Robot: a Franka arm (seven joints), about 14 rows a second.
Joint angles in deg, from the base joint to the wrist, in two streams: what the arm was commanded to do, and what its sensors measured. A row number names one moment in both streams.
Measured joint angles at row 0:
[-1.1, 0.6, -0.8, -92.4, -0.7, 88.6, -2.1]
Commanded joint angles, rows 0 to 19:
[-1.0, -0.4, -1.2, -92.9, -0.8, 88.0, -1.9]
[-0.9, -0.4, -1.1, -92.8, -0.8, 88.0, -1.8]
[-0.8, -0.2, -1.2, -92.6, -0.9, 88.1, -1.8]
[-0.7, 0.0, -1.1, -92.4, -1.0, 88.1, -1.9]
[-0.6, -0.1, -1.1, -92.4, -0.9, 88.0, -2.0]
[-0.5, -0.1, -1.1, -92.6, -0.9, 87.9, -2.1]
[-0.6, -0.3, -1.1, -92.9, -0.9, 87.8, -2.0]
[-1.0, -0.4, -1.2, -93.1, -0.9, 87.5, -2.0]
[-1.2, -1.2, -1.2, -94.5, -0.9, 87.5, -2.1]
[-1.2, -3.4, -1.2, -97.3, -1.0, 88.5, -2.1]
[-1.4, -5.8, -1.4, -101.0, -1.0, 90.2, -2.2]
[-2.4, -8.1, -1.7, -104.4, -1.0, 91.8, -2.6]
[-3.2, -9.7, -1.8, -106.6, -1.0, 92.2, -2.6]
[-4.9, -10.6, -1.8, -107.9, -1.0, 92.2, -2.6]
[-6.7, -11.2, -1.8, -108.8, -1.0, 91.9, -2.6]
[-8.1, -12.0, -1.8, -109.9, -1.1, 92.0, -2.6]
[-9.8, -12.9, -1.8, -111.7, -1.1, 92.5, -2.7]
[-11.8, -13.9, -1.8, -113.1, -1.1, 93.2, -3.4]
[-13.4, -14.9, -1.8, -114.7, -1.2, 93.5, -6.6]
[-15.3, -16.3, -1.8, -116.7, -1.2, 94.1, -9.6]
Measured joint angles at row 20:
[-11.6, -11.9, -2.6, -111.1, -1.0, 91.7, -4.9]
